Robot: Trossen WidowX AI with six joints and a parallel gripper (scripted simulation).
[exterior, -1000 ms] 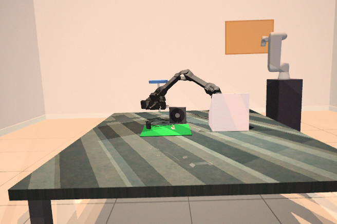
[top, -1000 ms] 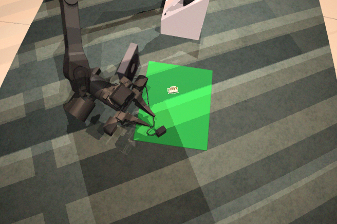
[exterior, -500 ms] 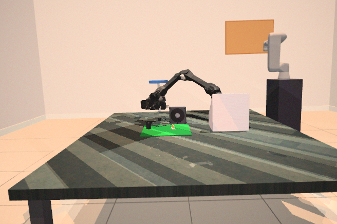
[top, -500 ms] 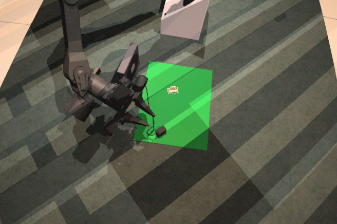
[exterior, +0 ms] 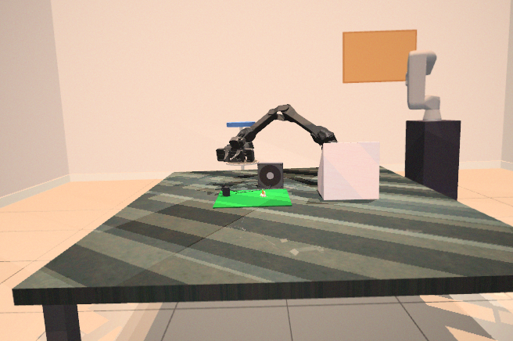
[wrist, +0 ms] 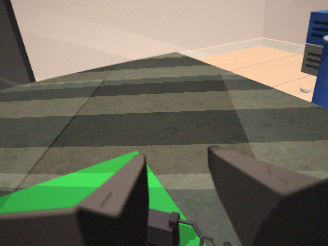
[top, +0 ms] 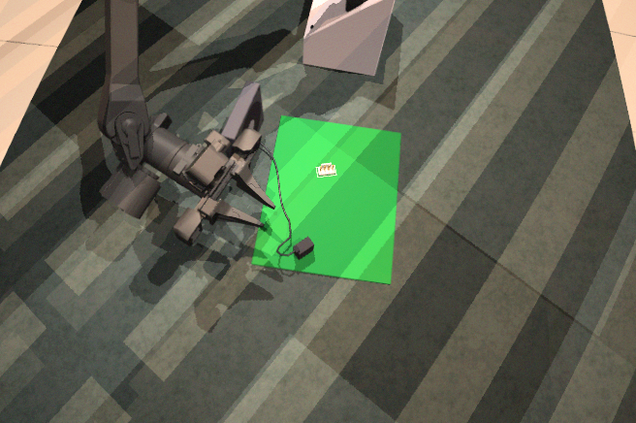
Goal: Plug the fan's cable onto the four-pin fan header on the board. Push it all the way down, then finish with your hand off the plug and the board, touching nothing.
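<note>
Now: the dark fan plug 10 mm ahead of my gripper tip, 50 mm to the left of it and 120 mm below it. Also, from my gripper tip: dark square fan: 200 mm behind, 70 mm to the right, 90 mm below; then four-pin header: 150 mm behind, 80 mm to the left, 150 mm below; then green board: 110 mm behind, 100 mm to the left, 160 mm below.
</note>
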